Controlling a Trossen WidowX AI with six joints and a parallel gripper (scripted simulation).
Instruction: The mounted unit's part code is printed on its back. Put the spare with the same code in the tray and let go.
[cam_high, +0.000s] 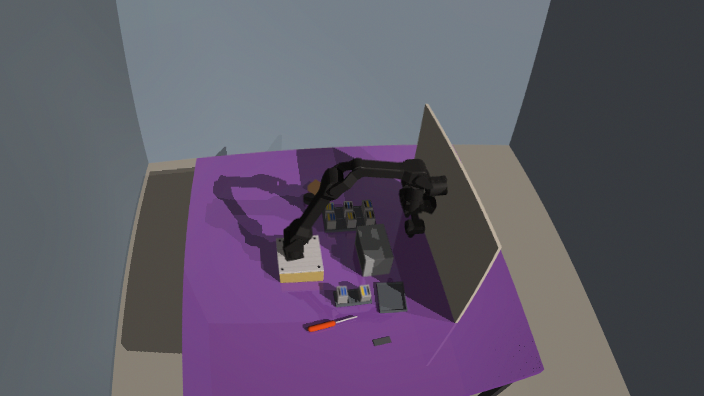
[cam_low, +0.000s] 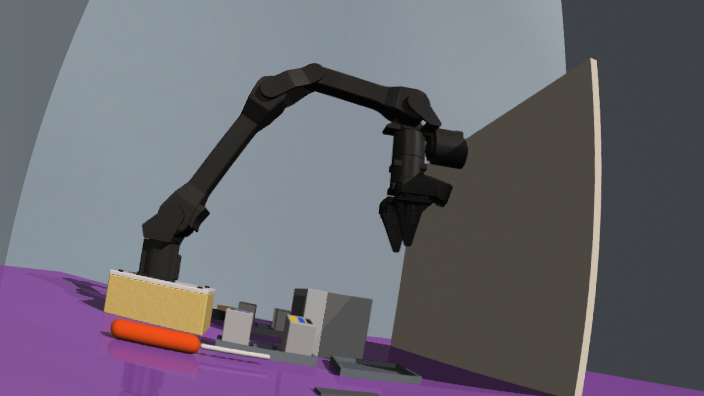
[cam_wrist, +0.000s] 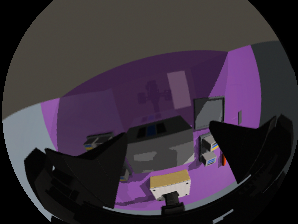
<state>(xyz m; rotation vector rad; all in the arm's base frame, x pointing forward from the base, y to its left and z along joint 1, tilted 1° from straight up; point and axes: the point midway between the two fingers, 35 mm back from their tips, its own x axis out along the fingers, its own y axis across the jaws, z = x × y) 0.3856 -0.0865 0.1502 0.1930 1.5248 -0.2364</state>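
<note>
My gripper tip is now 27 cm to the right of the grey spare block, 15 cm above it and 11 cm past it. Round my gripper tip: dark grey tray (19 cm below, 15 cm to the right, 9 cm behind); then beige board (14 cm ahead, 3 cm above); then grey box (14 cm below, 10 cm behind, 5 cm to the left).
</note>
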